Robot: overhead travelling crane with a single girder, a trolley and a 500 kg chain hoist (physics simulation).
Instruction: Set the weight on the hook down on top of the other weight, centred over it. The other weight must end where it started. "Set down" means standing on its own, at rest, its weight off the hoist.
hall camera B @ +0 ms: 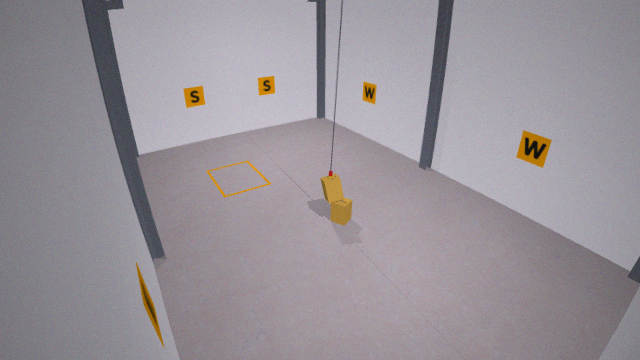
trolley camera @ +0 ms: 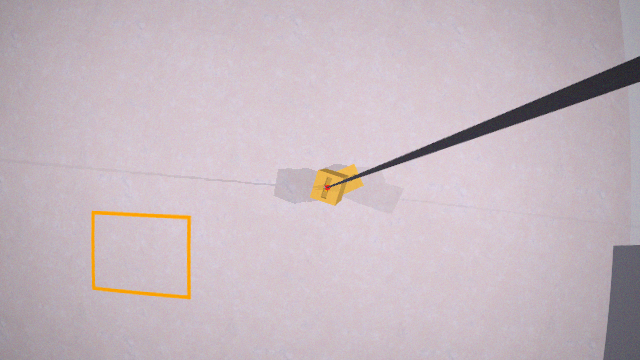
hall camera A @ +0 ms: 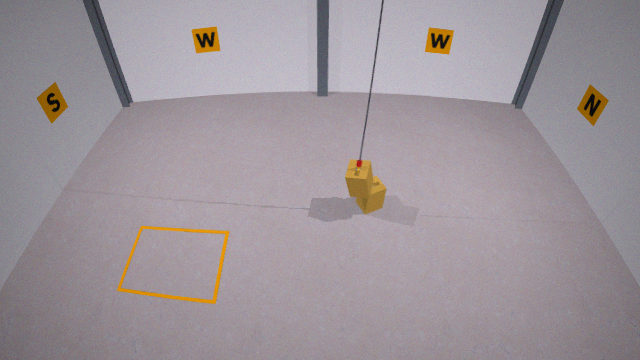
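Observation:
The red hook (hall camera A: 359, 163) (hall camera B: 330, 173) (trolley camera: 327, 187) holds a yellow weight (hall camera A: 358, 186) (hall camera B: 332, 189) (trolley camera: 317, 188) by its top, on a straight chain. This weight is tilted: in hall camera B its top leans left. The other yellow weight (hall camera A: 376, 198) (hall camera B: 341, 213) (trolley camera: 355, 185) stands on the floor, and looks upright. The hooked weight is off centre, to the left of it in all views. Its lower end appears to touch the top edge of the standing weight in hall camera B. It partly hides the standing weight in hall camera A and the trolley camera.
An orange outlined rectangle (hall camera A: 221, 267) (hall camera B: 248, 190) (trolley camera: 189, 257) is marked on the floor to the left of the weights. White walls with grey columns (hall camera A: 322, 47) (hall camera B: 436, 85) bound the hall. Shadows lie on both sides of the weights.

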